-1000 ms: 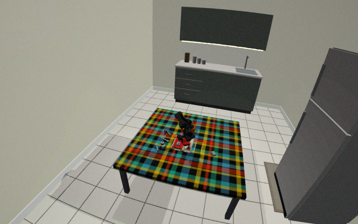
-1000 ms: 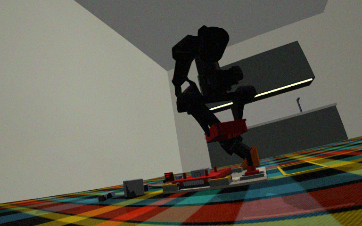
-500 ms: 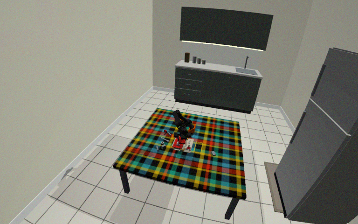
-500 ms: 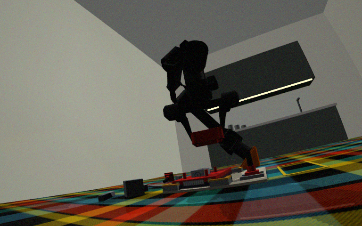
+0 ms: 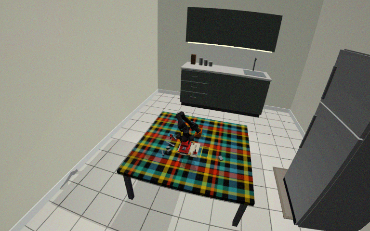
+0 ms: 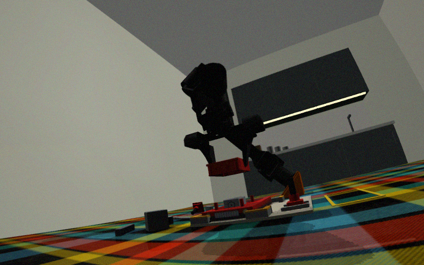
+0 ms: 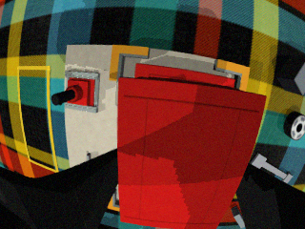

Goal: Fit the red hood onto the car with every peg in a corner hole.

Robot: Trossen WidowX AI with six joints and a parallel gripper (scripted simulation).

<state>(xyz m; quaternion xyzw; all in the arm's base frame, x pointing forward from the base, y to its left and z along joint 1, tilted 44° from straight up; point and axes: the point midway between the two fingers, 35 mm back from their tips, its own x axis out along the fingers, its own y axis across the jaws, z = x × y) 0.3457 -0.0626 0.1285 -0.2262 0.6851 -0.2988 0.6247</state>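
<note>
My gripper tip is 80 mm above the grey engine block and 10 mm past it. The rest, counted from my gripper tip: white jig plate (90 mm below, 40 mm behind, 30 mm to the left); then red hood (10 mm above).
</note>
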